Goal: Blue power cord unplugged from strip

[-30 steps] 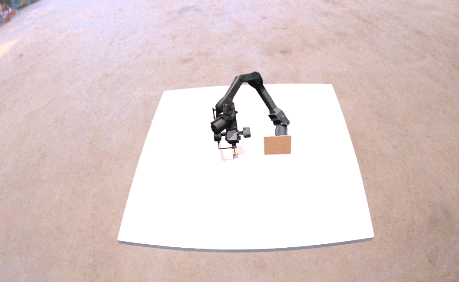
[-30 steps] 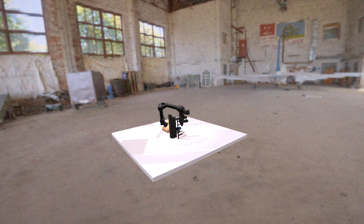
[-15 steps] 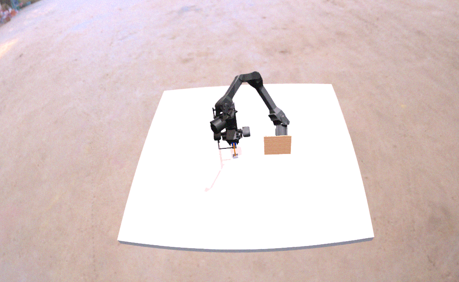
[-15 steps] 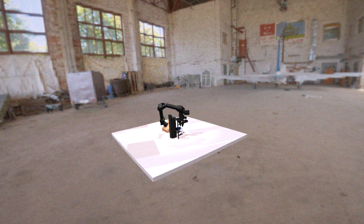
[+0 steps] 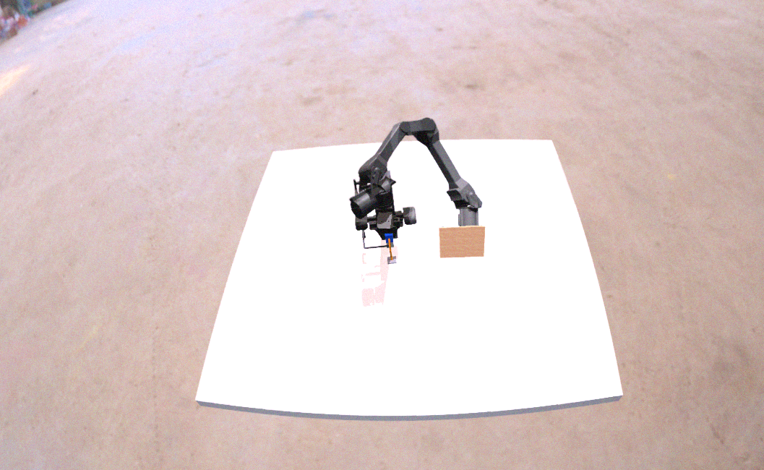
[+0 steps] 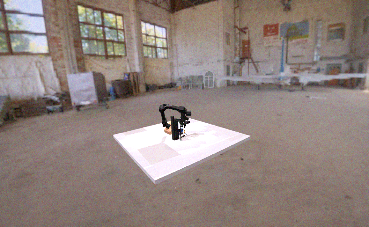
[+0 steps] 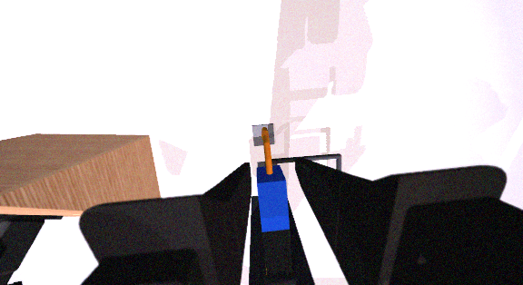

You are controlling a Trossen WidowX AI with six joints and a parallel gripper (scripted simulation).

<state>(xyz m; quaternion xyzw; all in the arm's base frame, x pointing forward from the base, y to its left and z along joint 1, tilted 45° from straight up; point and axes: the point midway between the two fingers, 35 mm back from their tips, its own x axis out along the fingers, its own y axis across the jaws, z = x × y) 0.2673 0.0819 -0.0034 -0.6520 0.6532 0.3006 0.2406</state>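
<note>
My gripper tip is now 60 mm to the left of the blue plug, 10 mm short of it and 10 mm above it. From my gripper tip the other things lie so: grey square (110 mm below, 10 mm to the right).
</note>
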